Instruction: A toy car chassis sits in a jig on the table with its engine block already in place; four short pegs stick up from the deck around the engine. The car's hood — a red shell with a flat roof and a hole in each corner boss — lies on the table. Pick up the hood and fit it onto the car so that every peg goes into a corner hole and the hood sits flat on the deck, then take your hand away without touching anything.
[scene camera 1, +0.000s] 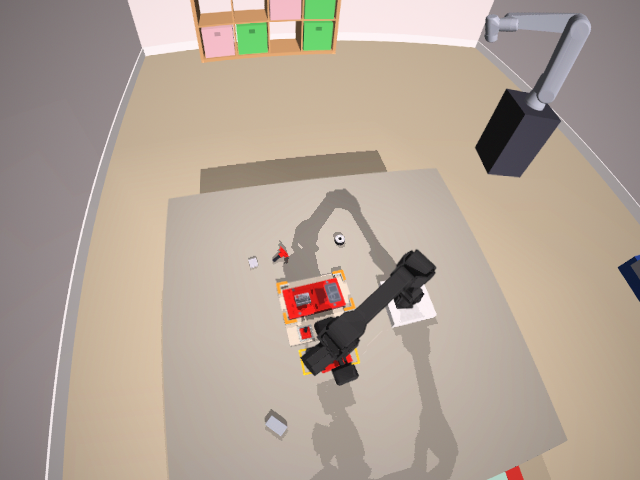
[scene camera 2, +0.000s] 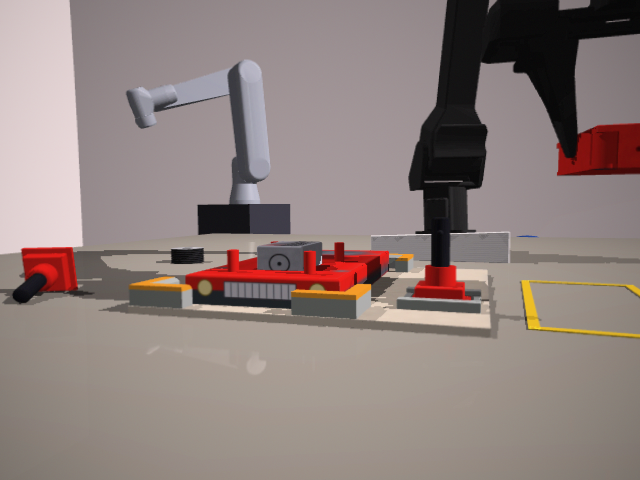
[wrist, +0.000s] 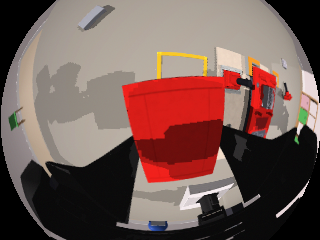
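Note:
There is a red hood (wrist: 176, 122) in the grip of my gripper (wrist: 178, 134). I can also see a grey engine block (scene camera 2: 285, 255), and a jig (wrist: 231, 61) is visible as well.

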